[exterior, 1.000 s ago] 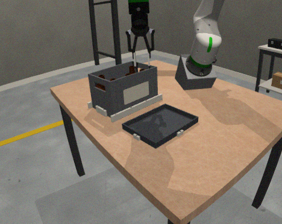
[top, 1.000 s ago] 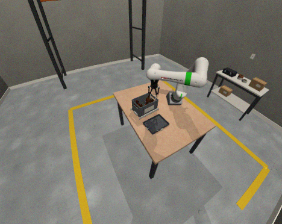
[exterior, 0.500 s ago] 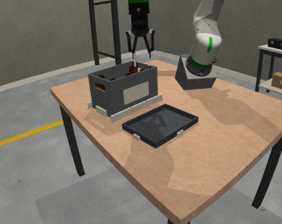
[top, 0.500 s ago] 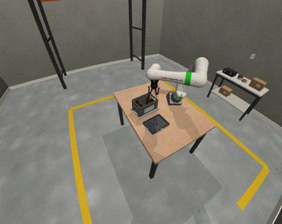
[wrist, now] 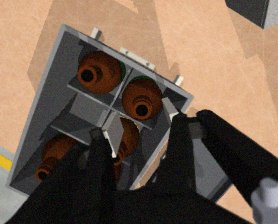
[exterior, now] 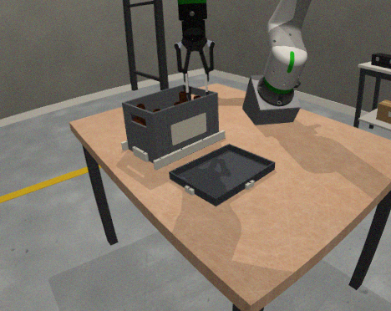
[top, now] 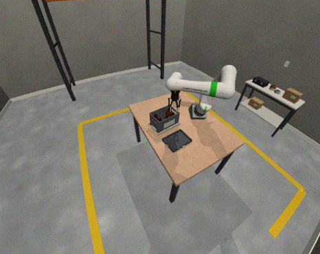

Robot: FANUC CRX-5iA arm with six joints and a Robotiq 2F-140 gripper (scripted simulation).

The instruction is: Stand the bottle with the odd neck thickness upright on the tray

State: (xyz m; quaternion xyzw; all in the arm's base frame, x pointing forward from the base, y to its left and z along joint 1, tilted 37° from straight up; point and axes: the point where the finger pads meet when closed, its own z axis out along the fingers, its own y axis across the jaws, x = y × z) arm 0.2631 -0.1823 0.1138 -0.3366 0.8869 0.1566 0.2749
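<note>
My hand is 9 cm to the left of the bottle and 13 cm above it. Also, from my hand: dark tray: 11 cm ahead, 23 cm to the left, 20 cm below; dark grey crate: 9 cm ahead, 4 cm to the right, 13 cm below.
</note>
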